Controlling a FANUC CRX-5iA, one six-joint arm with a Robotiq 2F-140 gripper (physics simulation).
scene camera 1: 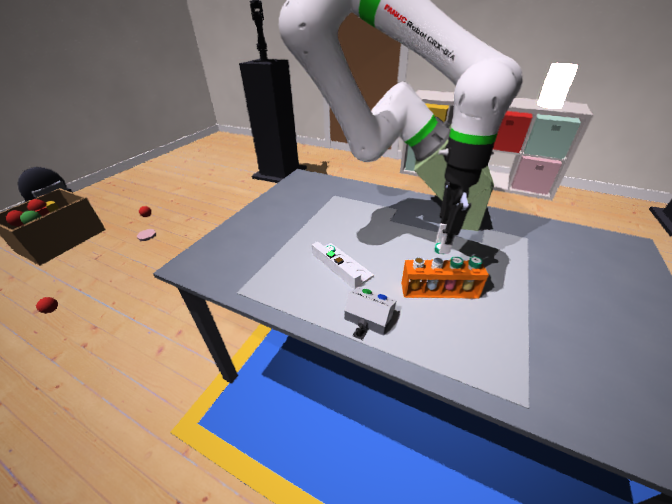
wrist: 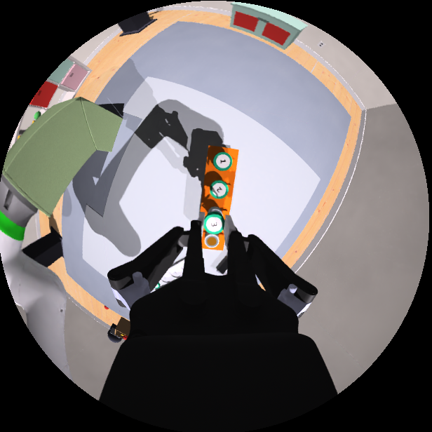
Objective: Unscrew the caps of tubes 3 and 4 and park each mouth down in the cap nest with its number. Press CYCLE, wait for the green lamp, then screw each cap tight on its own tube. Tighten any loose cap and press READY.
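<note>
My gripper (scene camera 1: pixel 444 242) (wrist: pixel 214 221) is shut on cap 3 (scene camera 1: pixel 438 248) (wrist: pixel 214 217), a white disc with a green rim, above the orange rack (scene camera 1: pixel 443 292) (wrist: pixel 231 172). Tube 4 (scene camera 1: pixel 418 262) (wrist: pixel 212 241) is open in the rack. Tube 3 (scene camera 1: pixel 437 263) stands open beside it; the held cap mostly hides it in the wrist view. Cap 2 (scene camera 1: pixel 457 262) (wrist: pixel 219 189) and cap 1 (scene camera 1: pixel 475 262) (wrist: pixel 223 161) sit on their tubes; tightness cannot be told. Cap 4 (scene camera 1: pixel 330 247) rests in the white cap nest (scene camera 1: pixel 352 276), behind the lit green lamp (scene camera 1: pixel 331 254).
The button box (scene camera 1: pixel 369 311) with a green button (scene camera 1: pixel 366 291) and a blue button (scene camera 1: pixel 382 297) stands in front, between nest and rack. These stand on a light mat (scene camera 1: pixel 466 347) on the grey table (scene camera 1: pixel 586 303). The green robot base (wrist: pixel 65 145) stands behind the rack.
</note>
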